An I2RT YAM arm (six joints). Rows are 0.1 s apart.
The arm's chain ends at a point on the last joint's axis. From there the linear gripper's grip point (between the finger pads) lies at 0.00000 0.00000 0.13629 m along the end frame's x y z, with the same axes.
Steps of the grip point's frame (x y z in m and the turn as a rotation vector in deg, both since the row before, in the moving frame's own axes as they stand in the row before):
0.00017, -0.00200, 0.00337, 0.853, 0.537, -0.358
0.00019, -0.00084, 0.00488, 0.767, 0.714, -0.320
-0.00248, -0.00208, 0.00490, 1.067, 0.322, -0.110
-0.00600, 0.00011, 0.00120, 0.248, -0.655, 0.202
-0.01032, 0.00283, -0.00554, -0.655, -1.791, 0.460
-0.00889, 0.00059, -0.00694, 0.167, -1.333, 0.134
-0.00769, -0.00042, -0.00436, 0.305, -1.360, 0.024
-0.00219, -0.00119, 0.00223, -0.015, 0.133, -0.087
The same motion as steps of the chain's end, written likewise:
-0.00110, 0.00003, 0.00339, 0.853, 0.537, -0.358
-0.00150, 0.00099, 0.00490, 0.767, 0.714, -0.320
-0.00324, 0.00046, 0.00493, 1.067, 0.322, -0.110
-0.00444, 0.00070, 0.00121, 0.248, -0.655, 0.202
-0.00605, 0.00129, -0.00546, -0.655, -1.791, 0.460
-0.00572, 0.00099, -0.00690, 0.167, -1.333, 0.134
-0.00446, 0.00031, -0.00432, 0.305, -1.360, 0.024
-0.00251, -0.00123, 0.00223, -0.015, 0.133, -0.087

